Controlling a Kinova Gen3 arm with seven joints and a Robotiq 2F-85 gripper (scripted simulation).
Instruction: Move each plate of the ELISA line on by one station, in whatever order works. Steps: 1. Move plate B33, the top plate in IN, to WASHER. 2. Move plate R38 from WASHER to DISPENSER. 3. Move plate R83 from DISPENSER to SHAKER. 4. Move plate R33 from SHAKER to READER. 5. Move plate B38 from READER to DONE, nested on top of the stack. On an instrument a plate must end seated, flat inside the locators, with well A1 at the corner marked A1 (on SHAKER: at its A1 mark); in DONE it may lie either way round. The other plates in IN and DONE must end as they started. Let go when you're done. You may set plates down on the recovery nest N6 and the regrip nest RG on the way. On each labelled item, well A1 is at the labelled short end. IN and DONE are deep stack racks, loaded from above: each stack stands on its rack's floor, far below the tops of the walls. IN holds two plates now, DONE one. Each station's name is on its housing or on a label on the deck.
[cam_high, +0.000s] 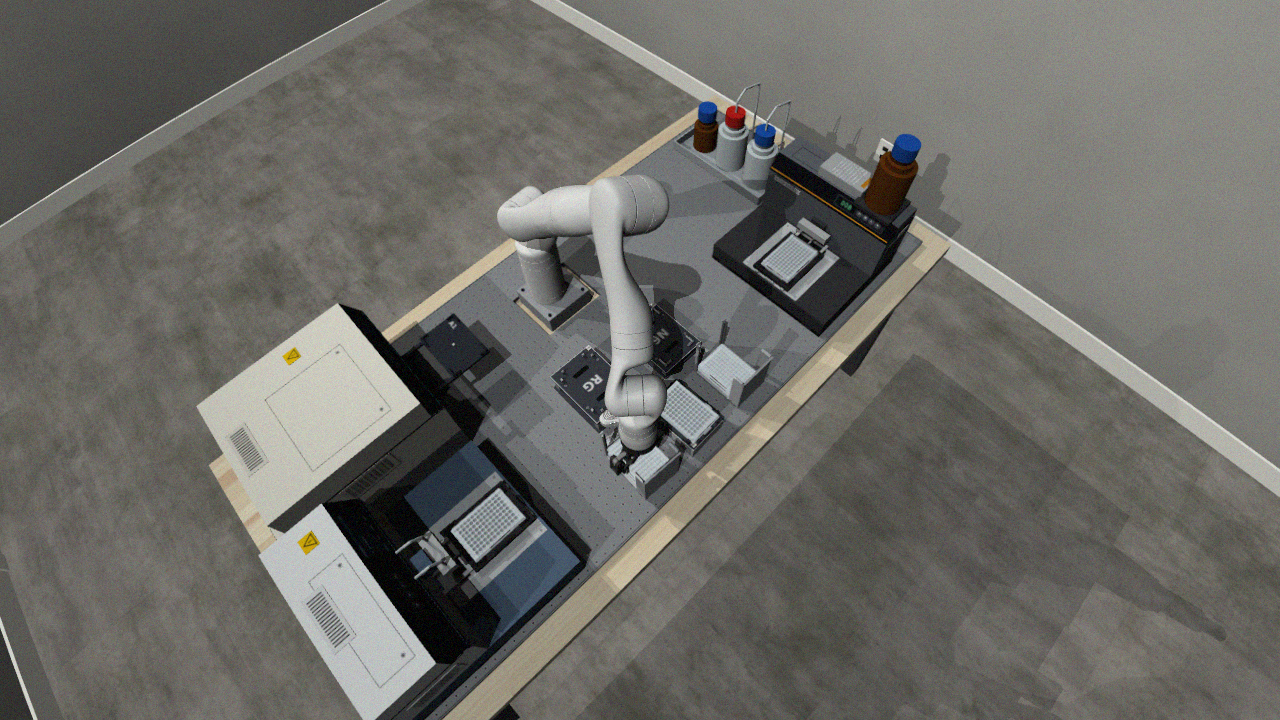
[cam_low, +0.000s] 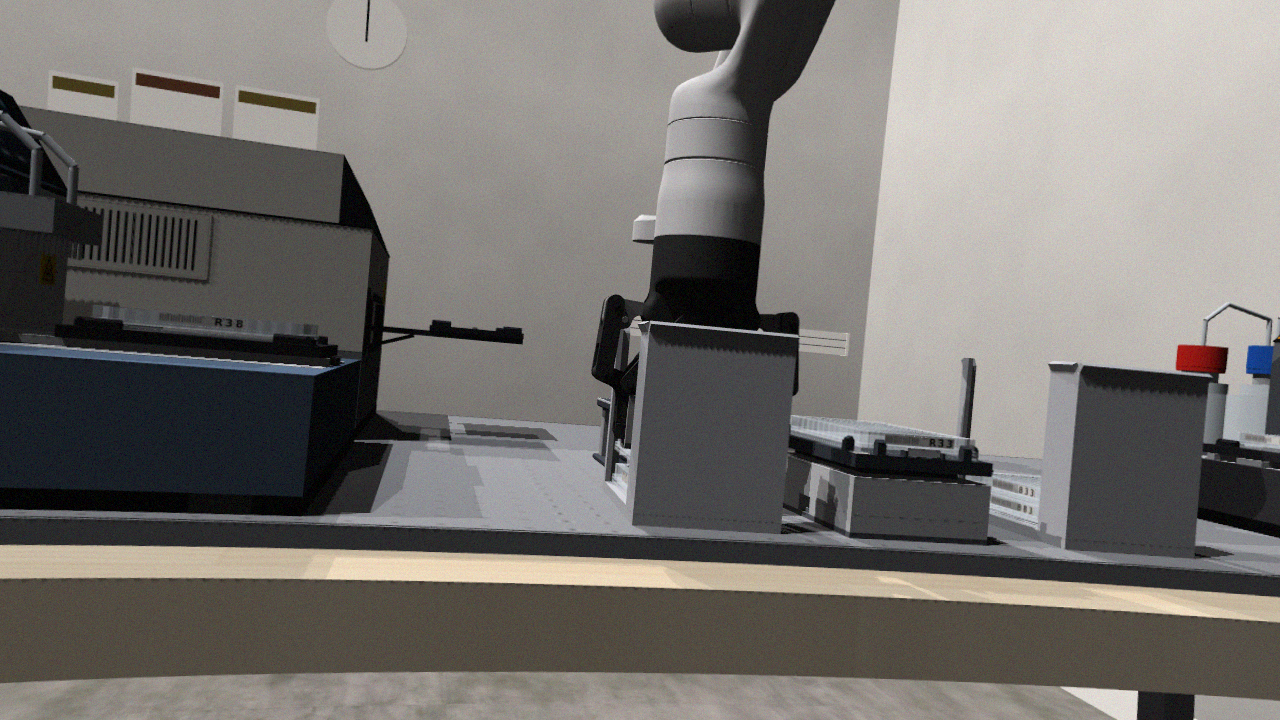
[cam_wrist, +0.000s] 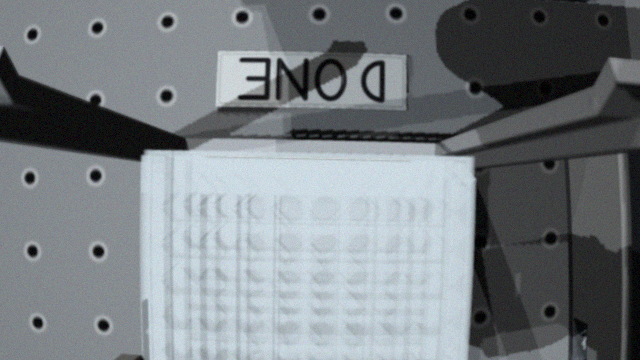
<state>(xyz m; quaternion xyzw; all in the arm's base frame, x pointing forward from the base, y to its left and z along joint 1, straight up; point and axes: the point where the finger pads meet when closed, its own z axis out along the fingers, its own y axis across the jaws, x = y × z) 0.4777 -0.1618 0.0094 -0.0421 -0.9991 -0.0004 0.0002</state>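
The plate R33 is 140 mm to the left of my hand and 10 mm above it. Round my hand: RG nest: 200 mm behind, 50 mm to the left, 10 mm above; plate B38: 10 mm below; plate B33: 300 mm to the left, 20 mm below.
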